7 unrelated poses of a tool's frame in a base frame.
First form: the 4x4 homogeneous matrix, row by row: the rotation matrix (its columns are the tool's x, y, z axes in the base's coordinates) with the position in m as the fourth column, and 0 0 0 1 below. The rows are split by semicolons.
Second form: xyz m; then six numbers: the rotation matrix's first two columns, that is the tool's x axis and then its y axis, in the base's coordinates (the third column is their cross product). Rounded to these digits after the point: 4 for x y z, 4 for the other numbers. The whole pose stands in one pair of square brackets.
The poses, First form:
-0.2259, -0.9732, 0.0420, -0.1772; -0.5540, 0.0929, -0.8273, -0.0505; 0.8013, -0.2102, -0.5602, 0.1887; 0, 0, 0, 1
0.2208, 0.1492, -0.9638, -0.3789; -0.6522, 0.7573, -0.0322, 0.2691; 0.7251, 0.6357, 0.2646, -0.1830; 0, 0, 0, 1
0.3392, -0.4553, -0.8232, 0.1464; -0.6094, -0.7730, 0.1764, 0.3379; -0.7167, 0.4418, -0.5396, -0.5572; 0, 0, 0, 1
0.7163, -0.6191, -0.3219, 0.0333; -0.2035, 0.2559, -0.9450, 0.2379; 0.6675, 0.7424, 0.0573, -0.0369; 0, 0, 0, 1
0.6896, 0.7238, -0.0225, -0.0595; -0.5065, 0.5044, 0.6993, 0.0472; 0.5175, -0.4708, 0.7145, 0.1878; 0, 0, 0, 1
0.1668, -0.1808, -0.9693, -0.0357; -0.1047, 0.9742, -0.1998, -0.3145; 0.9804, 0.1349, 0.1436, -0.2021; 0, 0, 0, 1
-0.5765, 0.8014, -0.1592, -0.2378; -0.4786, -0.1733, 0.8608, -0.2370; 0.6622, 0.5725, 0.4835, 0.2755; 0, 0, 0, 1
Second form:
[-0.1772, -0.0505, 0.1887, -0.2259, -0.5540, 0.8013, -0.9732, 0.0929, -0.2102]
[-0.3789, 0.2691, -0.1830, 0.2208, -0.6522, 0.7251, 0.1492, 0.7573, 0.6357]
[0.1464, 0.3379, -0.5572, 0.3392, -0.6094, -0.7167, -0.4553, -0.7730, 0.4418]
[0.0333, 0.2379, -0.0369, 0.7163, -0.2035, 0.6675, -0.6191, 0.2559, 0.7424]
[-0.0595, 0.0472, 0.1878, 0.6896, -0.5065, 0.5175, 0.7238, 0.5044, -0.4708]
[-0.0357, -0.3145, -0.2021, 0.1668, -0.1047, 0.9804, -0.1808, 0.9742, 0.1349]
[-0.2378, -0.2370, 0.2755, -0.5765, -0.4786, 0.6622, 0.8014, -0.1733, 0.5725]

